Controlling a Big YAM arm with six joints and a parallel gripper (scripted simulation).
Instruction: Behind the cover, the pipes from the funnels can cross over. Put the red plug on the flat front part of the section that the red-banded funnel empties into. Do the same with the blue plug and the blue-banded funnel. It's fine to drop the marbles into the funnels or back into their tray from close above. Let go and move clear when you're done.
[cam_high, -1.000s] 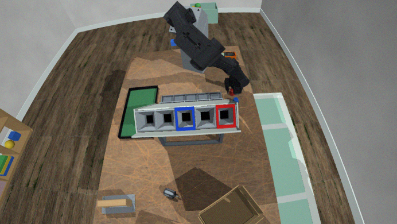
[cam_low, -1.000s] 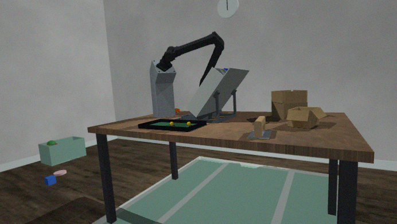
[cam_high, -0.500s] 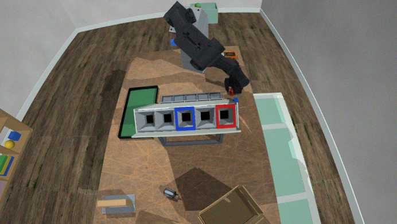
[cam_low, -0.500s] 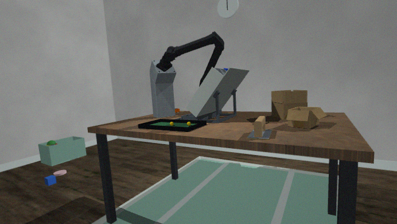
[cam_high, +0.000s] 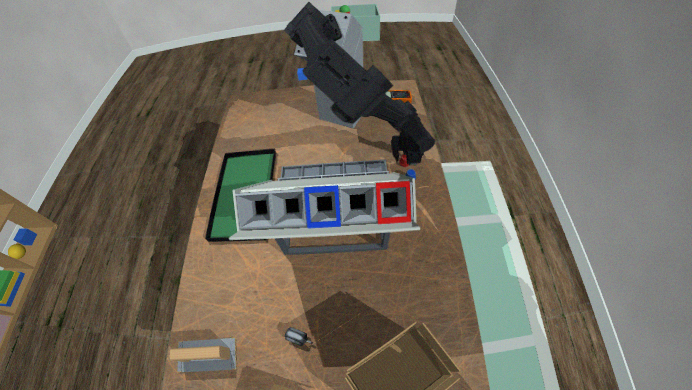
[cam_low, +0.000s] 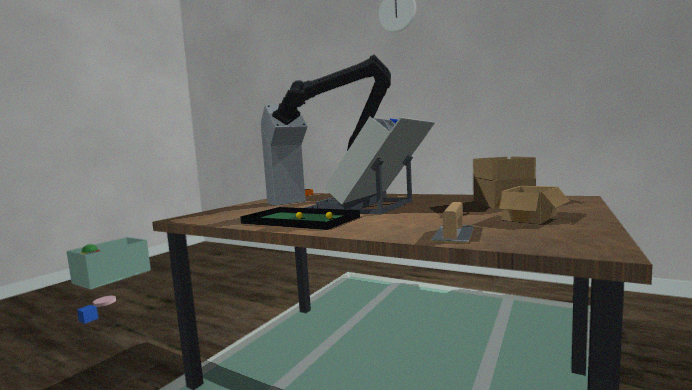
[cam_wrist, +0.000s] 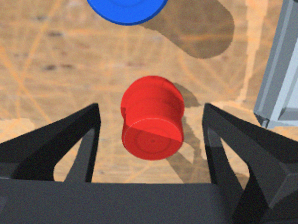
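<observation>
Now: hand 1 cm above the red plug. Also, from my hand: blue plug (7 cm ahead, 2 cm to the right, 1 cm below); then cover (32 cm to the right, 18 cm above, 11 cm ahead); then green marble tray (59 cm to the right, 11 cm behind, 2 cm below).
</observation>
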